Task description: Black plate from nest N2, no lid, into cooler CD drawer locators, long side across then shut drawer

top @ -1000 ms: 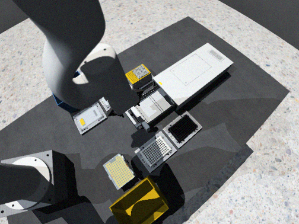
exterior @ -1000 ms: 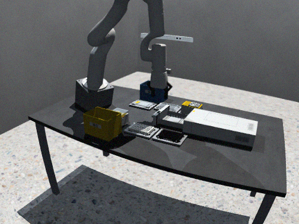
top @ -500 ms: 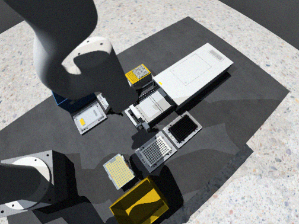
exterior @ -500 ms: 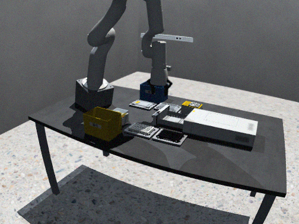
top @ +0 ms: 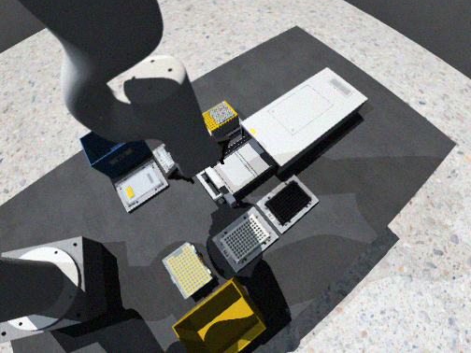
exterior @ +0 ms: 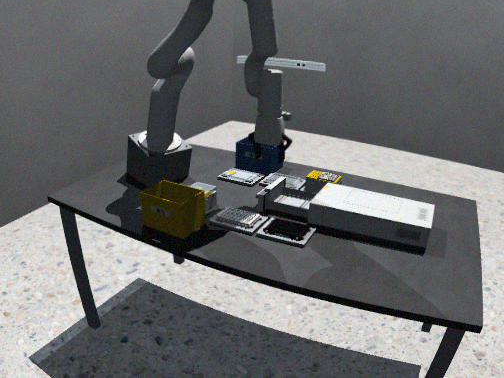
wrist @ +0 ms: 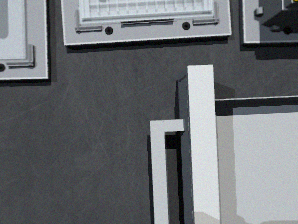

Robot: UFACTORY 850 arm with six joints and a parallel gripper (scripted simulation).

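Now: the black plate 170 mm to the right of my hand, 170 mm ahead of it and 160 mm below it. Also, from my hand: drawer 140 mm below, 110 mm ahead, 10 mm to the left; then white plate 190 mm to the right, 160 mm below, 10 mm behind; then yellow-rimmed tip box 190 mm to the left, 130 mm ahead, 120 mm below.
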